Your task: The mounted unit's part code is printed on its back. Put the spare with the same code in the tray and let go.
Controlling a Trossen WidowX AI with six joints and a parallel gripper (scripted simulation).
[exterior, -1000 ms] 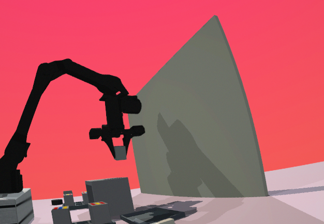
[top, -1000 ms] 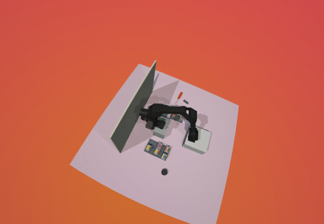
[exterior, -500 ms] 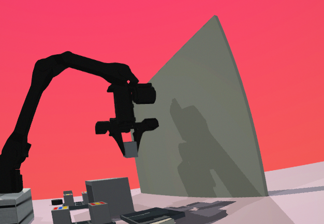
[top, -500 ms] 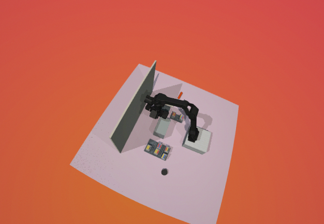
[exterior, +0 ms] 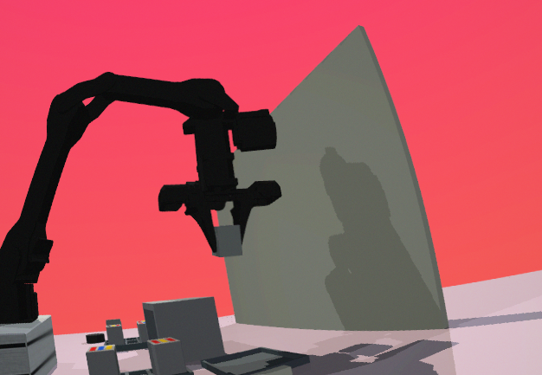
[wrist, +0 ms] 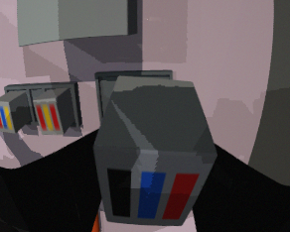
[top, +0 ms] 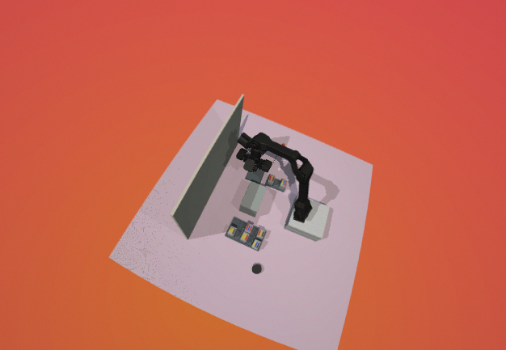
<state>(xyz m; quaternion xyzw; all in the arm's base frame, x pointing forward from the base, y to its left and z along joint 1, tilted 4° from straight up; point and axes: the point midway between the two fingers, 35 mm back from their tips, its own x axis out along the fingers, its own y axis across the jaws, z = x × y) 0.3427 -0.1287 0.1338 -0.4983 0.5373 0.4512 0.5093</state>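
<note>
Right now the dark tray is 160 mm below my gripper tip, 70 mm to the right of it and 20 mm behind it. From my gripper tip the other things lie so: tall grey-green panel 180 mm ahead, 120 mm to the left, 60 mm above; mounted unit 140 mm to the left, 110 mm below, 60 mm behind; black disc 480 mm to the left, 220 mm behind, 160 mm below.
</note>
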